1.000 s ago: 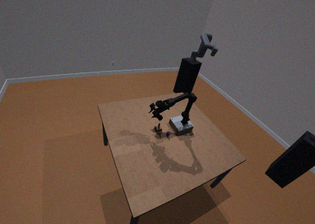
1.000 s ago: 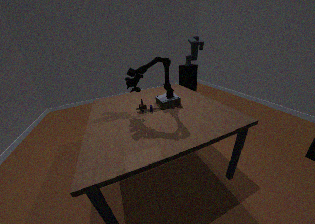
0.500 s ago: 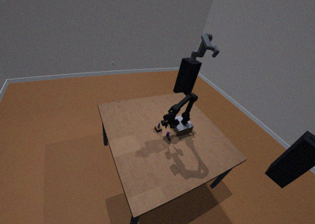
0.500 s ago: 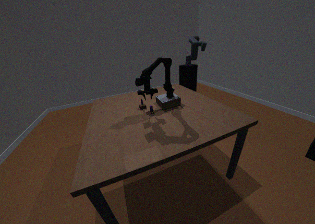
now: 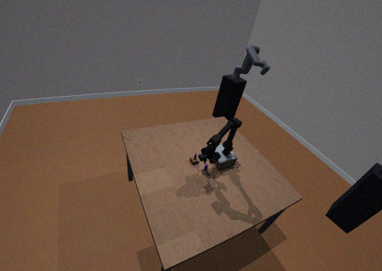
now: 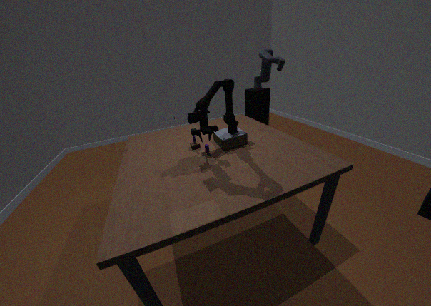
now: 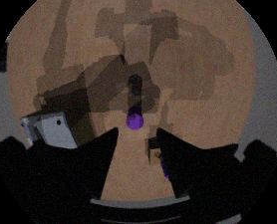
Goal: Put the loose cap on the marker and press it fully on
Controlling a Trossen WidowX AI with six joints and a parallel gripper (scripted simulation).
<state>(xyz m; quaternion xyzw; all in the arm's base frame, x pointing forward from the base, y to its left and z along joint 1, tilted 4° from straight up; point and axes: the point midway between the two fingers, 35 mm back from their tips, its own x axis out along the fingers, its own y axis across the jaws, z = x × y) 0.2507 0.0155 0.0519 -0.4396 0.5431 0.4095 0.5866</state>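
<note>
Now: the purple cap 5 cm below my gripper tip. The rest, counted from my gripper tip: holder block (4 cm ahead, 12 cm to the right, 6 cm below).
</note>
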